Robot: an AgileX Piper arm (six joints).
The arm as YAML. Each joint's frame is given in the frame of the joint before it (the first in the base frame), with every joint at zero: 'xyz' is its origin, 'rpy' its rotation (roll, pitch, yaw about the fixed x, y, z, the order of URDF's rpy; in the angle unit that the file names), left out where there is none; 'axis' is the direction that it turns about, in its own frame. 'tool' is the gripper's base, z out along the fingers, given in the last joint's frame.
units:
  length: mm
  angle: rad
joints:
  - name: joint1
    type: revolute
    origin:
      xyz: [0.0, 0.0, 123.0]
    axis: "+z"
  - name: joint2
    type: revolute
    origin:
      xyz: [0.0, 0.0, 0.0]
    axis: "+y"
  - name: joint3
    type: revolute
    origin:
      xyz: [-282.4, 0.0, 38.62]
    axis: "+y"
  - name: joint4
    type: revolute
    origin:
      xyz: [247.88, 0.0, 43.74]
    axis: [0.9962, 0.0, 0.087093]
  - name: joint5
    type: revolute
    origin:
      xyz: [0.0, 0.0, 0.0]
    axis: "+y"
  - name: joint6
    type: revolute
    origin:
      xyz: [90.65, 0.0, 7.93]
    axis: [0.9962, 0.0, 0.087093]
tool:
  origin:
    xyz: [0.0, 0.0, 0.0]
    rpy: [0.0, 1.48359, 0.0]
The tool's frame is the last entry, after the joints.
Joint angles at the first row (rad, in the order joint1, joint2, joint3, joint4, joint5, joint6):
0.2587 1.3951 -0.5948 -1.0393 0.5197 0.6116
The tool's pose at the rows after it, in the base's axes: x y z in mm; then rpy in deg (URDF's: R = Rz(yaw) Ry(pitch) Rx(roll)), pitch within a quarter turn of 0, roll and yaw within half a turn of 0:
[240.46 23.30 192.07 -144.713 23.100 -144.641]
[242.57 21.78 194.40 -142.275 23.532 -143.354]
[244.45 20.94 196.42 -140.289 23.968 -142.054]
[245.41 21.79 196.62 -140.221 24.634 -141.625]
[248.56 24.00 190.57 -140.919 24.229 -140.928]
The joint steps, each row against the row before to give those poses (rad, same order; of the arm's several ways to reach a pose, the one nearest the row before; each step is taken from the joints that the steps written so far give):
0.0000 0.0000 0.0000 -0.0227 -0.0067 0.0245
0.0000 0.0000 0.0000 -0.0766 0.0063 0.0546
0.0000 0.0000 0.0001 -0.0638 0.0024 0.0439
0.0000 0.0010 0.0000 -0.0171 -0.0115 0.0175
0.0000 0.0268 -0.0001 -0.0224 -0.0219 0.0188

